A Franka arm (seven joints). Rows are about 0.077 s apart.
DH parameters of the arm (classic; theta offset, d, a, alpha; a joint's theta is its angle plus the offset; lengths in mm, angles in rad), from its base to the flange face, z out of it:
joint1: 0 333 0 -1.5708
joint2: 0 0 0 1.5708
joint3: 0 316 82.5 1.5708
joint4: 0 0 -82.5 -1.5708
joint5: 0 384 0 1.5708
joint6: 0 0 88 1.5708
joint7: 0 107 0 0
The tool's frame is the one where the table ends.
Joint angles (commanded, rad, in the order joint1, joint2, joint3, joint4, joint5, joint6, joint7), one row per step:
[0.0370 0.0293 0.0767 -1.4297 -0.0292 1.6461 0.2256]
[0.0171 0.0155 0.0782 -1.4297 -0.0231 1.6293 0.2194]
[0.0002 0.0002 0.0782 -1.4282 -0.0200 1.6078 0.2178]
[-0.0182 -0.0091 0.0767 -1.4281 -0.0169 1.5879 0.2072]
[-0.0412 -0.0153 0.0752 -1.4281 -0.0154 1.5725 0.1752]
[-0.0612 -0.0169 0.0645 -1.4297 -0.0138 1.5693 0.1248]
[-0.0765 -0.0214 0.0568 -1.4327 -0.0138 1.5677 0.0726]
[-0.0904 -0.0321 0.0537 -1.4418 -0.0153 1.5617 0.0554]
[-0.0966 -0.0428 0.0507 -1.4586 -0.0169 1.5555 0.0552]
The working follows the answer.
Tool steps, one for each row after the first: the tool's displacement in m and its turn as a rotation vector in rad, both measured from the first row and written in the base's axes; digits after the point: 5 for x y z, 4 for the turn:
[-0.00538 -0.01011 0.00601 0.0036 0.0036 -0.0120]
[-0.01209 -0.01950 0.01299 0.0048 0.0085 -0.0274]
[-0.01657 -0.03030 0.01608 0.0045 0.0192 -0.0368]
[-0.01967 -0.04362 0.01787 -0.0003 0.0287 -0.0298]
[-0.02019 -0.06030 0.01766 -0.0070 0.0324 -0.0106]
[-0.02197 -0.07280 0.01855 -0.0157 0.0332 0.0178]
[-0.02628 -0.08191 0.01947 -0.0202 0.0381 0.0174]
[-0.03018 -0.08675 0.01672 -0.0214 0.0506 0.0081]

Tool pose at each row, in the base's axes (x y z in m, rotation vector in rad; rounded; the steps above come from the unrounded poses):
[0.56719 0.06102 0.68259 -3.1177 0.1758 -0.2960]
[0.56181 0.05091 0.68860 -3.1148 0.1949 -0.2900]
[0.55510 0.04153 0.69558 -3.1145 0.2191 -0.2824]
[0.55062 0.03072 0.69867 -3.1166 0.2338 -0.2658]
[0.54753 0.01740 0.70046 -3.1233 0.2226 -0.2518]
[0.54700 0.00072 0.70026 3.1213 -0.1915 0.2461]
[0.54522 -0.01178 0.70114 3.1178 -0.1456 0.2451]
[0.54091 -0.02089 0.70206 3.1136 -0.1454 0.2375]
[0.53701 -0.02573 0.69932 3.1115 -0.1595 0.2180]

